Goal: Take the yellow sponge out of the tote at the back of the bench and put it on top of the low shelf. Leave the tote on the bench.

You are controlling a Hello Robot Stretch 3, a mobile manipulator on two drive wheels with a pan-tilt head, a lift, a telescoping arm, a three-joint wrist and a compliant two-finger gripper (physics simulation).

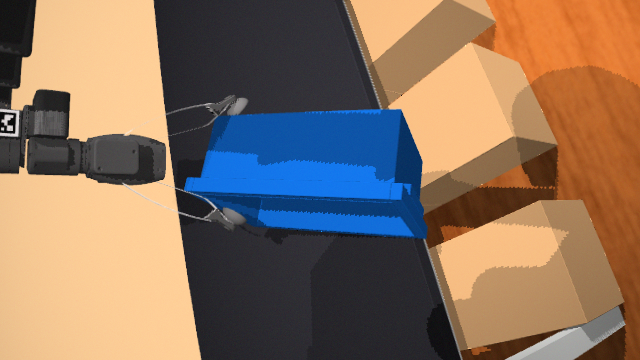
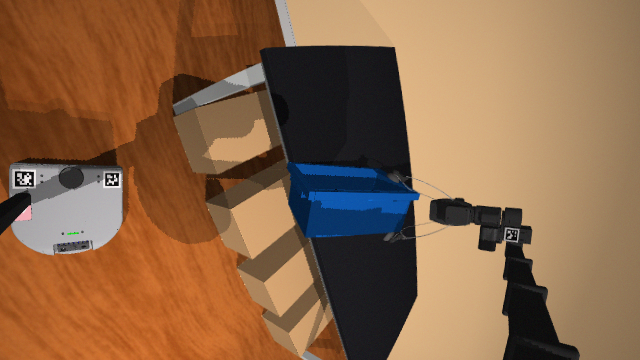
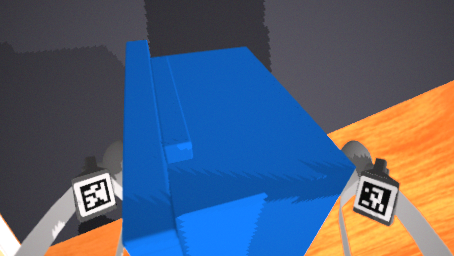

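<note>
The blue tote (image 1: pixel 300 150) (image 2: pixel 355 215) (image 3: pixel 240 110) is tipped on its side over the black top (image 1: pixel 250 50) (image 2: pixel 340 100) (image 3: pixel 325 40), its opening facing sideways. One end reaches past the top's edge on the floor side. I cannot tell whether the tote touches the top, or whether this top is the bench or the low shelf. My gripper (image 1: pixel 235 161) (image 2: pixel 394 207) (image 3: pixel 239 161) is shut on the tote, with one fingertip at the rim side and one at the base side. The yellow sponge does not show; much of the tote's inside is hidden.
Several tan boxes (image 1: pixel 470 115) (image 2: pixel 255 220) stand below the black top along its floor-side edge. A grey bar (image 1: pixel 570 342) (image 2: pixel 225 87) slants beside the end box. The robot's base (image 2: pixel 75 205) is on the wooden floor. The extended arm (image 2: pixel 530 320) is beyond the top.
</note>
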